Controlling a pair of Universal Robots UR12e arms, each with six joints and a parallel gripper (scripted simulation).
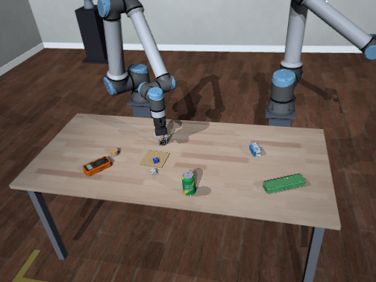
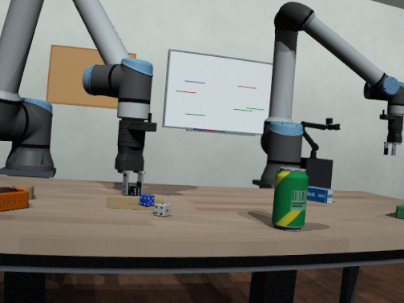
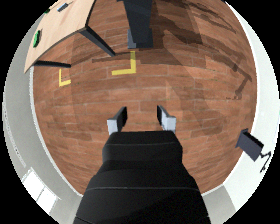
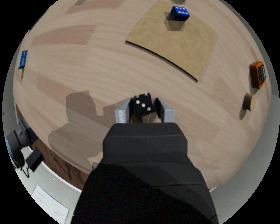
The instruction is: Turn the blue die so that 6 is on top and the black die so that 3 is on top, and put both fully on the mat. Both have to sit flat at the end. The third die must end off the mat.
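The black die lies 10 mm below my right hand. Also, from my right hand: white die 280 mm ahead, 40 mm to the left, 10 mm below; then blue die 180 mm ahead, 20 mm to the left; then tan mat 150 mm ahead, 20 mm below.
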